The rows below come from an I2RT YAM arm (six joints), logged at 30 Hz.
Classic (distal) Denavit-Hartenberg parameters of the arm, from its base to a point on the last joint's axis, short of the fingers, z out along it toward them. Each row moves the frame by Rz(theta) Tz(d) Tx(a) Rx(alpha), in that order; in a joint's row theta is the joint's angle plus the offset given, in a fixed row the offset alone. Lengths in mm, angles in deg.
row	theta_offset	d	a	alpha
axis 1	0	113.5	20	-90
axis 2	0	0	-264	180
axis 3	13.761	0	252.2	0
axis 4	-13.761	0	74	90
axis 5	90	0	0	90
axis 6	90	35.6	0	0
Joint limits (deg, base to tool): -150..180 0..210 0..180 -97..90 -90..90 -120..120
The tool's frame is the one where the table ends.
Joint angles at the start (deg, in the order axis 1, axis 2, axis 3, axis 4, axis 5, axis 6): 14.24 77.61 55.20 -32.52 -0.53 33.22
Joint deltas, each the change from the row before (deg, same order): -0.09 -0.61 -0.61 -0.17 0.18 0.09; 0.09 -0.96 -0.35 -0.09 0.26 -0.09; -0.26 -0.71 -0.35 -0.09 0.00 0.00; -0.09 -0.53 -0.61 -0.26 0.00 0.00; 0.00 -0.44 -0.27 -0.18 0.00 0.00; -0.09 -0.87 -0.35 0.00 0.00 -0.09; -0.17 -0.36 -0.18 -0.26 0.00 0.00; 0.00 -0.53 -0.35 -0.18 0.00 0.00
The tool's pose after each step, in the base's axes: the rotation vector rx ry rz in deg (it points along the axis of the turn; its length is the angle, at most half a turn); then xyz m. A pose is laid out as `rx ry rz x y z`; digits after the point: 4 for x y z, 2 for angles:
24.33 145.02 19.01 0.2643 0.0669 0.2429
24.11 144.48 18.93 0.2613 0.0664 0.2451
24.39 144.15 18.95 0.2591 0.0646 0.2462
24.56 144.45 18.76 0.2563 0.0634 0.2448
24.56 144.46 18.76 0.2545 0.0630 0.2450
24.48 143.94 18.92 0.2520 0.0619 0.2468
24.70 143.97 18.82 0.2506 0.0608 0.2470
24.70 143.97 18.82 0.2484 0.0603 0.2470

